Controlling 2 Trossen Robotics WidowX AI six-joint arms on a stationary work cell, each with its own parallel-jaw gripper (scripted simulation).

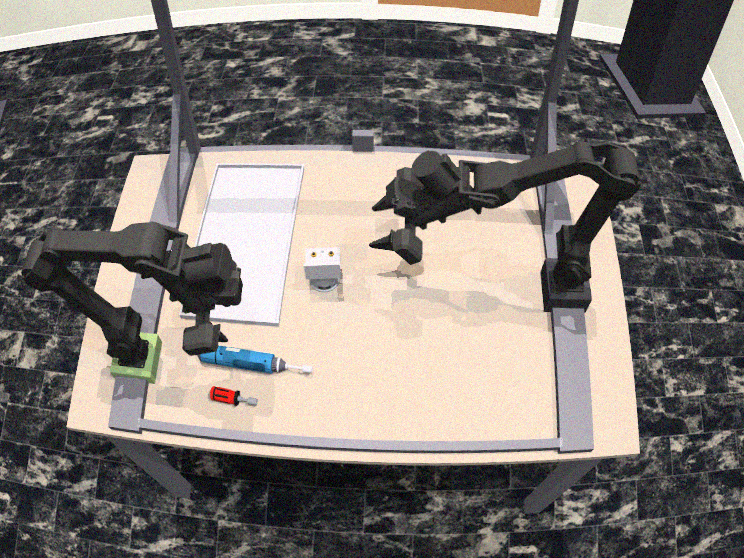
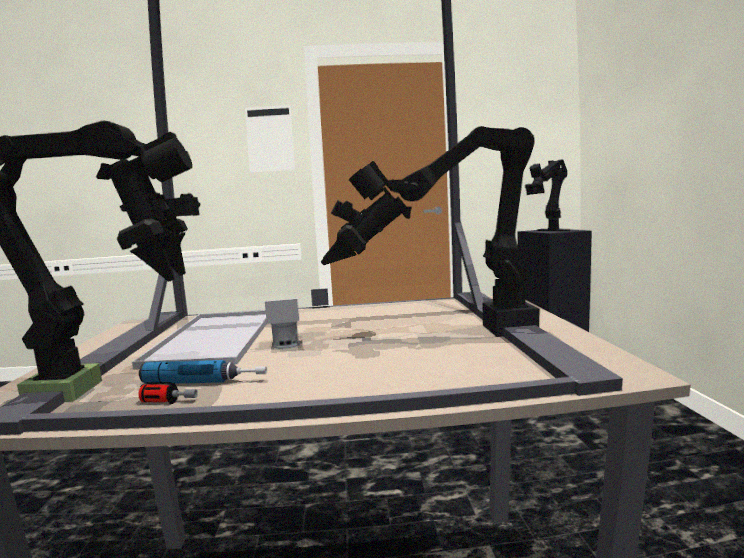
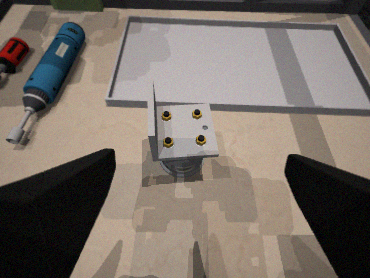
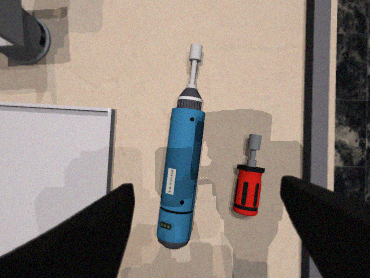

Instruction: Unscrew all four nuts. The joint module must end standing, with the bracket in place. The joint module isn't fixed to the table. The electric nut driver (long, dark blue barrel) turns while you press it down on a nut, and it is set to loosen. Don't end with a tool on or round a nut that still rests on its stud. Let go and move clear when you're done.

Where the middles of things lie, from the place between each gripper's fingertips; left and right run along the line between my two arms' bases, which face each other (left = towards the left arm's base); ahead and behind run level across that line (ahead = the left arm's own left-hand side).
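Joint module (image 3: pixel 183 168): my left hand 120 mm to the left of it, 30 mm past it, 170 mm above it. Counted from my left hand: grey bracket (image 1: pixel 313 267) 120 mm to the right, 20 mm behind, 130 mm below; shallow tray (image 1: pixel 249 207) 290 mm to the right, 160 mm behind, 200 mm below.
Grey bracket: my right gripper 180 mm past it, 200 mm to the right of it, 160 mm above it. Counted from my right hand: joint module 180 mm behind, 200 mm to the left, 200 mm below; shallow tray 40 mm to the left, 310 mm behind, 220 mm below.
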